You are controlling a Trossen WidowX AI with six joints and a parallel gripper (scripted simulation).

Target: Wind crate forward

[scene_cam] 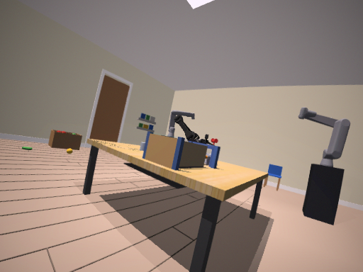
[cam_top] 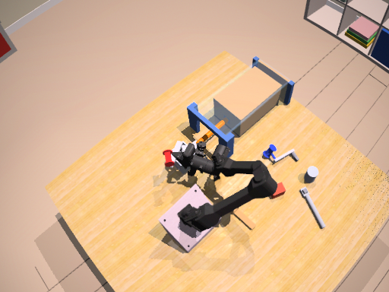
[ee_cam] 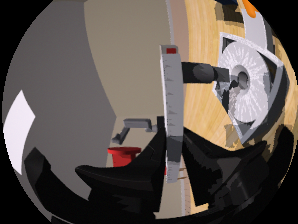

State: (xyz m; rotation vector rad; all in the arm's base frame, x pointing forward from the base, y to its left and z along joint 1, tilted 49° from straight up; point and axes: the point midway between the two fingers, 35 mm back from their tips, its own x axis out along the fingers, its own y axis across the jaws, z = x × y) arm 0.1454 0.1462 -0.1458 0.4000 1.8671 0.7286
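Now: gripper tip 4 cm past the red knob, 3 cm to the left of it and 4 cm below it. From my gripper tip the other things lie so: blue steel frame (21 cm ahead, 1 cm to the left, 5 cm below); winch (4 cm ahead, 13 cm below); crank handle (1 cm to the right, 1 cm above).
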